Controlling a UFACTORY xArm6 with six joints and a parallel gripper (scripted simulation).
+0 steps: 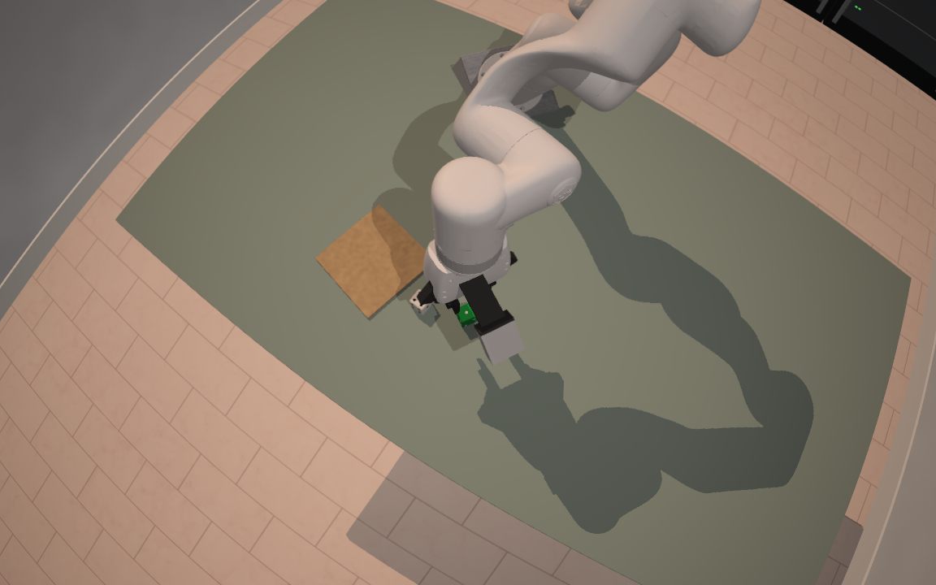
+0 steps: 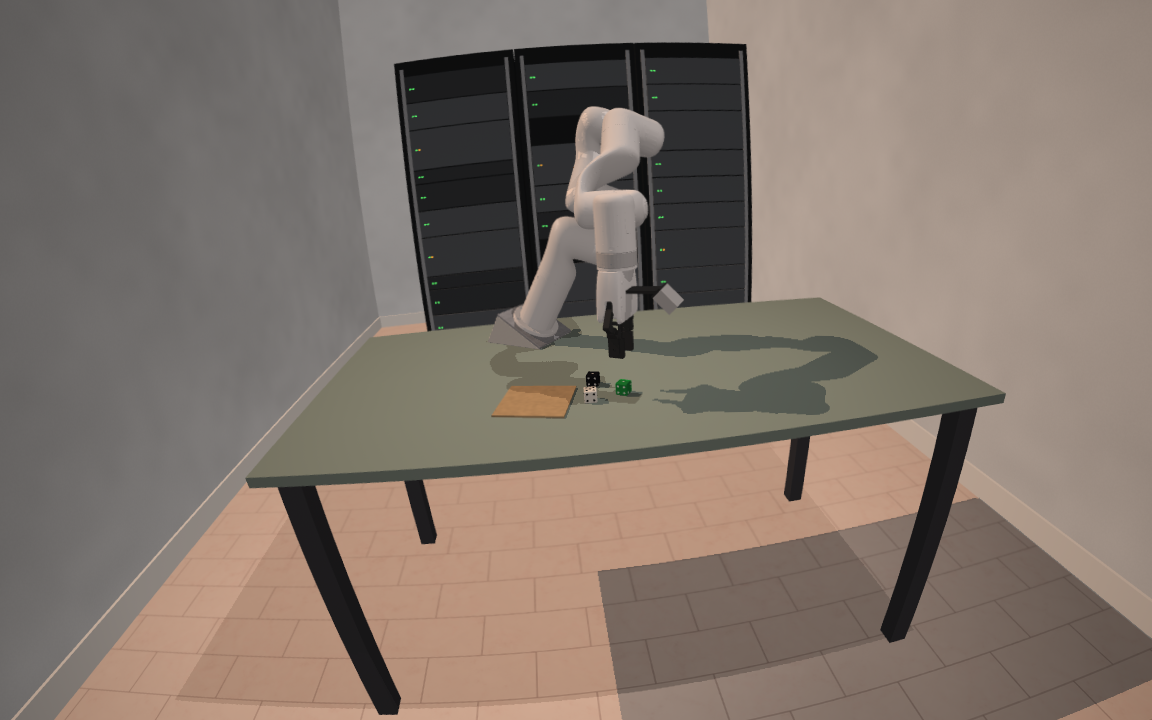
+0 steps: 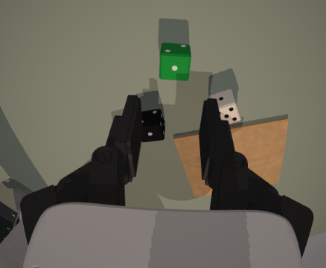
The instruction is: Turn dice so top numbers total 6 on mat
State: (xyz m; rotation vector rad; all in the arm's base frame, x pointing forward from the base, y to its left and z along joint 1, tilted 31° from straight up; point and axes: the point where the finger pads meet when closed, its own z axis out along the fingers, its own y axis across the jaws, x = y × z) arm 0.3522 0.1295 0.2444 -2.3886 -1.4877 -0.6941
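The green die lies 9 cm below my hand. Round my hand: white die (9 cm below, 6 cm to the right, 3 cm ahead); then black die (9 cm below, 6 cm to the right, 5 cm behind); then brown mat (17 cm to the right, 10 cm below, 3 cm ahead).
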